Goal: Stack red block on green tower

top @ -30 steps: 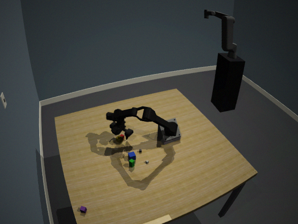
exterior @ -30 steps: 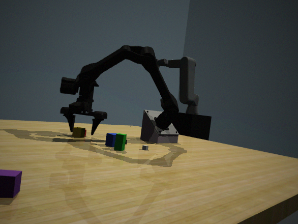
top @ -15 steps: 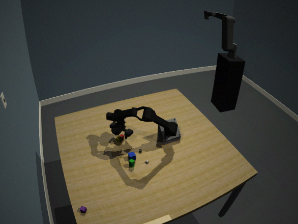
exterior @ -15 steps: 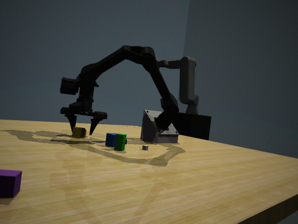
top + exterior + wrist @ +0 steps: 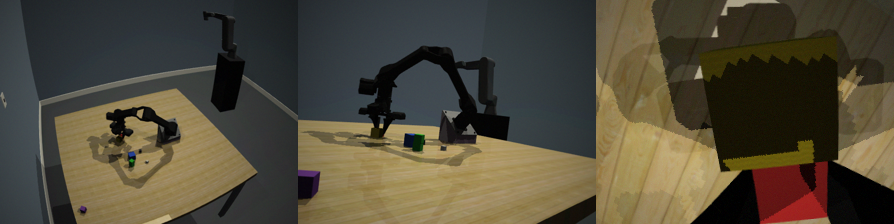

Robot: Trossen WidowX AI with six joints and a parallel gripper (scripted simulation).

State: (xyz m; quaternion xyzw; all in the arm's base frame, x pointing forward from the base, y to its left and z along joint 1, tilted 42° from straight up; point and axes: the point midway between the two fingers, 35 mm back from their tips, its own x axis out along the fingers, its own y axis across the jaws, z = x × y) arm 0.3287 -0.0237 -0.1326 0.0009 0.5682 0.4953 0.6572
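The yellow block lies 30 mm ahead of my gripper tip, 30 mm to the left of it and 10 mm above it. Also, from my gripper tip: red block (10 mm above); then blue block (20 mm behind, 230 mm to the left, 10 mm above); then small dark cube (100 mm behind, 180 mm to the left).
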